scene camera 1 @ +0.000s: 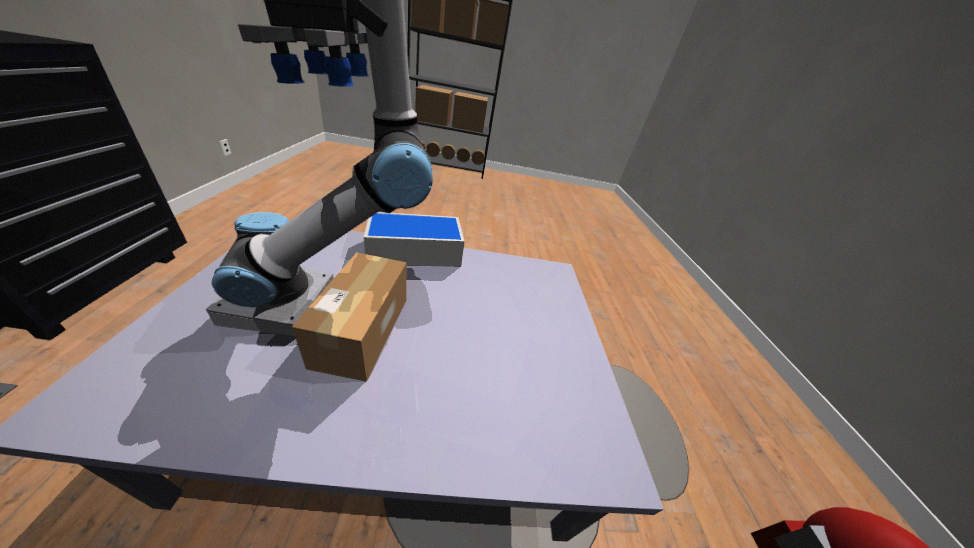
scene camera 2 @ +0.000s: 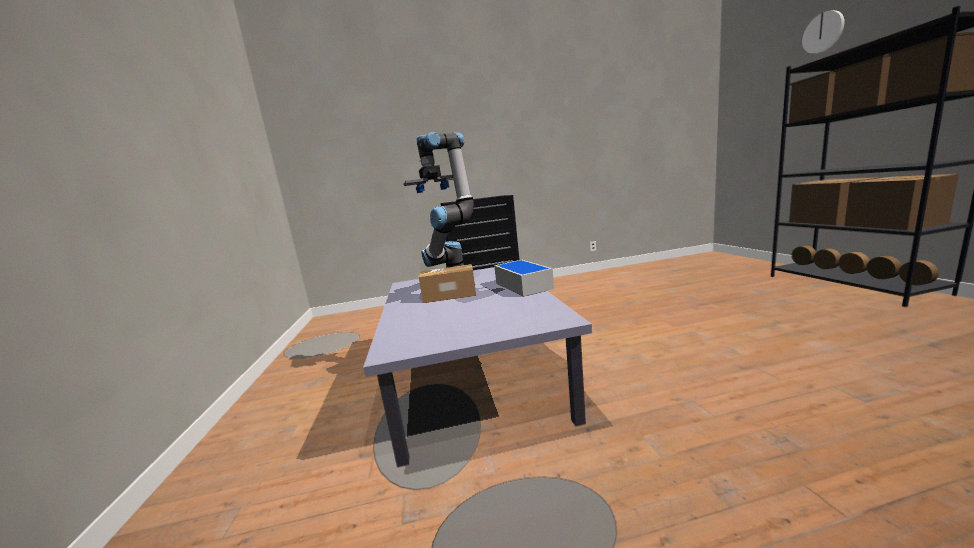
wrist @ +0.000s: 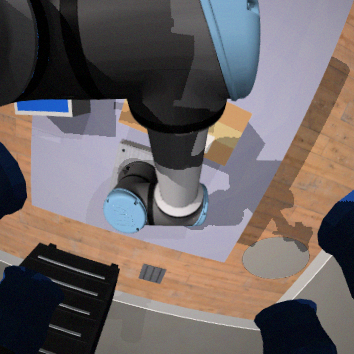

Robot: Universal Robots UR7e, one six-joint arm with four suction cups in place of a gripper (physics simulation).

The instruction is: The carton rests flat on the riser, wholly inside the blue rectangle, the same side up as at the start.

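Places are measured from the arm's base along level axes (x right, y up, z back), in centimetres.
Pixels of known places: end effector, tool point: (scene camera 1: 328, 78) (scene camera 2: 433, 190) (wrist: 166, 269); arm's base, origin of the base link: (wrist: 139, 181).
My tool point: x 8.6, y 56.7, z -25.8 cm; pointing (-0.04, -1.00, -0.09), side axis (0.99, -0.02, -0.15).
For each thing: its top centre in the pictures, then the offset to it from my tool point. Level surfaces: height alone.
- brown carton, middle of its top: (wrist: 183, 116) (scene camera 1: 358, 289) (scene camera 2: 446, 270) dx -0.5, dy -46.6, dz -0.8 cm
- riser, middle of its top: (scene camera 1: 415, 226) (scene camera 2: 521, 266) dx -44.8, dy -50.3, dz -7.6 cm
- blue rectangle, middle of its top: (wrist: 36, 50) (scene camera 1: 415, 226) (scene camera 2: 521, 266) dx -44.8, dy -50.3, dz -7.6 cm
- grey table, its level: dy -62.3 cm
A brown carton (scene camera 1: 352, 313) (scene camera 2: 447, 284) (wrist: 231, 131) lies flat on the table beside the arm's base, its taped, labelled side up. In the wrist view the arm hides its middle. The riser (scene camera 1: 414, 252) (scene camera 2: 534, 281) is a pale block at the table's far edge in scene camera 1's view. The blue rectangle (scene camera 1: 414, 226) (scene camera 2: 523, 266) (wrist: 43, 106) covers most of its top, and no carton is on it. My gripper (scene camera 1: 320, 68) (scene camera 2: 431, 185), four blue suction cups, hangs high above the table, apart from the carton and holding nothing. The cups show at the edges of the wrist view.
The grey table (scene camera 1: 490, 381) (scene camera 2: 476, 320) carries the arm's base (scene camera 1: 255, 318) close beside the carton. The riser stands a short way beyond the carton's far end. A black drawer cabinet (scene camera 1: 74, 170) (scene camera 2: 487, 231) stands behind the base. A shelf rack (scene camera 2: 933, 136) stands off to the side.
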